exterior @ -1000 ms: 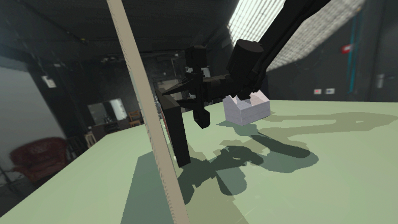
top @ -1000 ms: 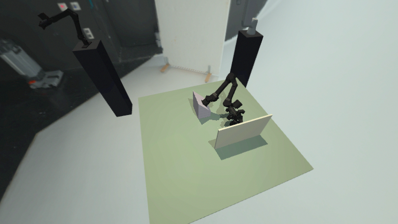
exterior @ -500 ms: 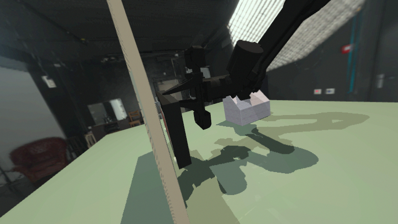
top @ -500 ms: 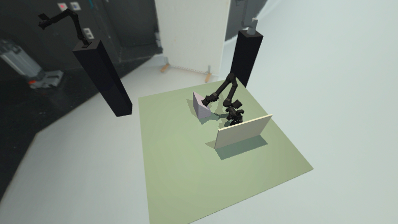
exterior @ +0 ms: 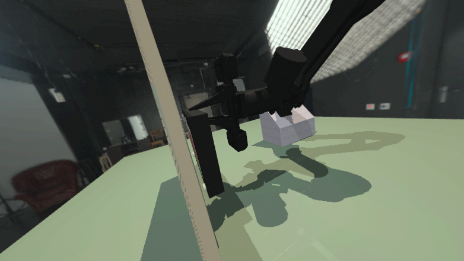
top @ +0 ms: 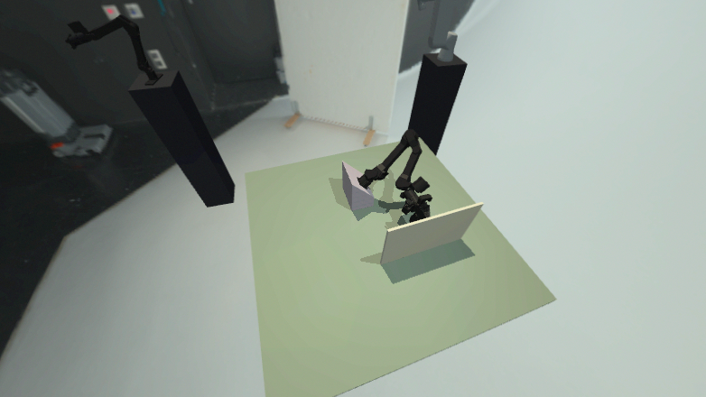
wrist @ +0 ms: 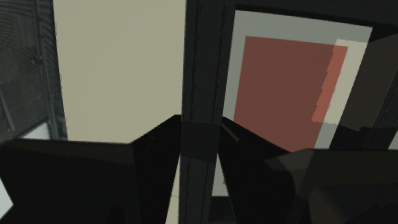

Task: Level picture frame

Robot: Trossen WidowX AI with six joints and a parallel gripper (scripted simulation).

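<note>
My gripper tip is 5 cm above the picture frame and 1 cm short of it. From my gripper tip the other things lie so: wall panel: 6 cm below, 2 cm ahead.
</note>
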